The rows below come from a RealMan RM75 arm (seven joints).
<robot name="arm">
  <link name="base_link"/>
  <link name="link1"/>
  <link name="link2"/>
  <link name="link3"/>
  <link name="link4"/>
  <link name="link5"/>
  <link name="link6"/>
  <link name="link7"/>
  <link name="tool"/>
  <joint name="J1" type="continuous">
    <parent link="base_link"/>
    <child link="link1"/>
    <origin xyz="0 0 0.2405"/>
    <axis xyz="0 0 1"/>
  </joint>
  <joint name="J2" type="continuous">
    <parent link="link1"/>
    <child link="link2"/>
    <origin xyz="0 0 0"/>
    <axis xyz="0 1 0"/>
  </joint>
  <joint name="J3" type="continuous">
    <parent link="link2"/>
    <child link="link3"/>
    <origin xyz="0 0 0.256"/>
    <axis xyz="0 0 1"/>
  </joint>
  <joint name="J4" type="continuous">
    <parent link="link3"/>
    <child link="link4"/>
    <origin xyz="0 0 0"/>
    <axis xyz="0 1 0"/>
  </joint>
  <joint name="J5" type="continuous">
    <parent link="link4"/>
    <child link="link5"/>
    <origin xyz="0 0 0.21"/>
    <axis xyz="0 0 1"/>
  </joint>
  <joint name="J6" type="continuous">
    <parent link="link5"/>
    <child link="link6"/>
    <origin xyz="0 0 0"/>
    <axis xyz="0 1 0"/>
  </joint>
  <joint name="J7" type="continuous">
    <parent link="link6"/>
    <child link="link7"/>
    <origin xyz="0 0 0.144"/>
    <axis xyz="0 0 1"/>
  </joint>
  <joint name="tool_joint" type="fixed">
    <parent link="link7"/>
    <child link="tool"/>
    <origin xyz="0 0 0"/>
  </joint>
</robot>
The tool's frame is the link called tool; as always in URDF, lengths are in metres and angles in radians. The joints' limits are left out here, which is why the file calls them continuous.
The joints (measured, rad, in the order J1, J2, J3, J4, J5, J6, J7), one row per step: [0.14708, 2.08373, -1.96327, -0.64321, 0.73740, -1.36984, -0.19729]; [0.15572, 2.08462, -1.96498, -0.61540, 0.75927, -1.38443, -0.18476]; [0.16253, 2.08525, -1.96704, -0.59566, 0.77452, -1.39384, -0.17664]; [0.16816, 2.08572, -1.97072, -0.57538, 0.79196, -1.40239, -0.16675]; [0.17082, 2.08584, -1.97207, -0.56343, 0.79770, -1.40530, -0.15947]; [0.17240, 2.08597, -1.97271, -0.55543, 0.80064, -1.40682, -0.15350]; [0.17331, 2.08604, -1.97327, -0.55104, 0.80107, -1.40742, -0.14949]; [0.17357, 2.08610, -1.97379, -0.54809, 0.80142, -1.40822, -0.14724]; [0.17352, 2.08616, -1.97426, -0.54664, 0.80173, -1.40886, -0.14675]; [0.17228, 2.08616, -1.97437, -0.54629, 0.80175, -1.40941, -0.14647]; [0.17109, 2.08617, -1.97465, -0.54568, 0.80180, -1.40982, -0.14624]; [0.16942, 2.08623, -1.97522, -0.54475, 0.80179, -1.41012, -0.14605]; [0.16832, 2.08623, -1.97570, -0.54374, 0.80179, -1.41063, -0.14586]
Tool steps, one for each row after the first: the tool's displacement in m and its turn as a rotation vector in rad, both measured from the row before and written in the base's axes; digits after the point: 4 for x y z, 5 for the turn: [0.0050, -0.0012, 0.0007, 0.00793, 0.01138, -0.01199]; [0.0032, -0.0007, 0.0003, 0.00450, 0.00676, -0.00809]; [0.0038, -0.0011, 0.0002, 0.00338, 0.00872, -0.00988]; [0.0022, -0.0006, -0.0002, -0.00150, 0.00379, -0.00473]; [0.0015, -0.0004, -0.0002, -0.00174, 0.00308, -0.00271]; [0.0007, -0.0002, -0.0003, -0.00206, 0.00164, -0.00044]; [0.0005, -0.0003, -0.0002, -0.00109, 0.00067, -0.00058]; [0.0003, -0.0002, -0.0001, -0.00036, -0.00017, -0.00057]; [0.0004, -0.0005, 0.0000, 0.00018, -0.00001, -0.00103]; [0.0004, -0.0005, 0.0000, -0.00015, -0.00015, -0.00123]; [0.0006, -0.0006, -0.0002, -0.00065, -0.00034, -0.00187]; [0.0004, -0.0005, -0.0001, -0.00042, -0.00045, -0.00129]
